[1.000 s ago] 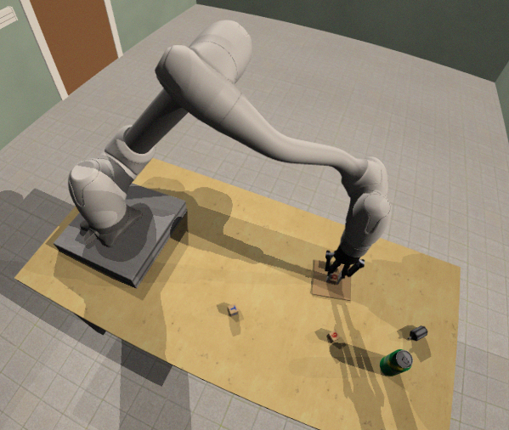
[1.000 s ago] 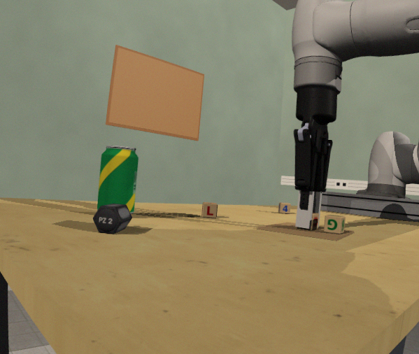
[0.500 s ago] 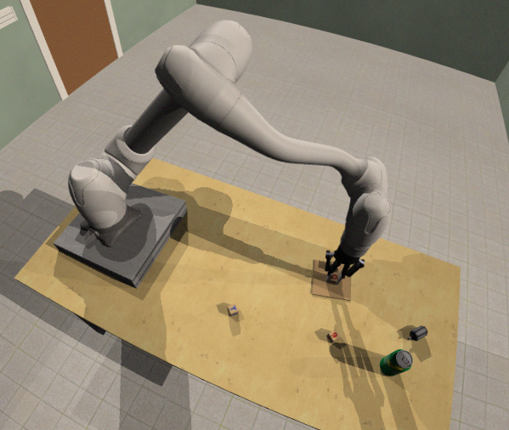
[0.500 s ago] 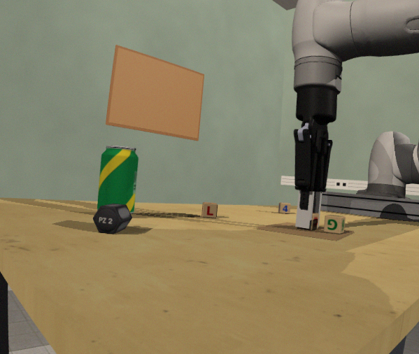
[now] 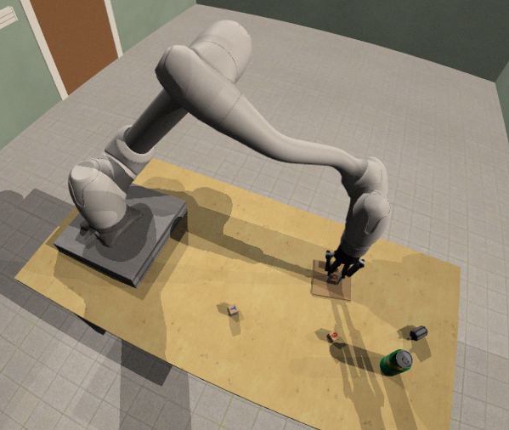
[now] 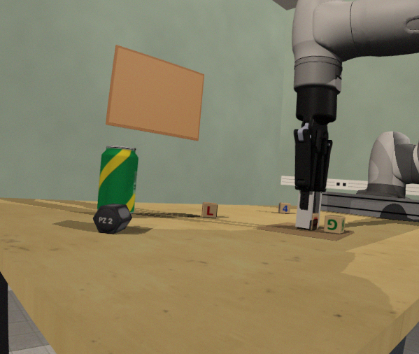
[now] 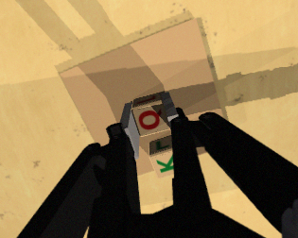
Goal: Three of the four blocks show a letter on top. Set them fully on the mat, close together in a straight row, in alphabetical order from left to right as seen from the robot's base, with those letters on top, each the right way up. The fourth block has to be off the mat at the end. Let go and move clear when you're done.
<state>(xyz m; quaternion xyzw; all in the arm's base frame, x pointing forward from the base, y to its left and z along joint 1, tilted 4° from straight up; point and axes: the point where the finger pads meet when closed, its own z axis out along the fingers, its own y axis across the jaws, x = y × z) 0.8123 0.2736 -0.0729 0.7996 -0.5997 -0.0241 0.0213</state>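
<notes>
The brown mat lies 4 cm below my hand. Round my hand: yellow can (30 cm ahead, 18 cm to the right, 2 cm above); then T block (24 cm behind, 29 cm to the right, 3 cm below).
</notes>
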